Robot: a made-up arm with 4 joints. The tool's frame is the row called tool.
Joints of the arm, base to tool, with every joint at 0 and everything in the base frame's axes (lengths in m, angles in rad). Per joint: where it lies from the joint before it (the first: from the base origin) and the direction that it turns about. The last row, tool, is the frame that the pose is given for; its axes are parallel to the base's.
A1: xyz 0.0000 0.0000 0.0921 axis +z
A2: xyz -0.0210 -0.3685 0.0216 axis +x
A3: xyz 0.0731 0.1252 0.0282 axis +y
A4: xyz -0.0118 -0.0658 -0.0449 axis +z
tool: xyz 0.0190 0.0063 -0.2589
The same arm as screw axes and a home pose.
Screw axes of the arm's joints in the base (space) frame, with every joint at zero. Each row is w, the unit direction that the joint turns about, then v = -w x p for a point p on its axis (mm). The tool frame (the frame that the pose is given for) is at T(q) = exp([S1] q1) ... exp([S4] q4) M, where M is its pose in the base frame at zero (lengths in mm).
S1: w 0 0 1 v 0 0 0
S2: w 1 0 0 v 0 113.7 368.5
S3: w 0 1 0 v -141.9 0 52.1
S4: w 0 0 1 v -309.1 -40.3 0
M: xyz 59.3 -302.8 -161.9 (mm) quaternion w x y z 1 0 0 0

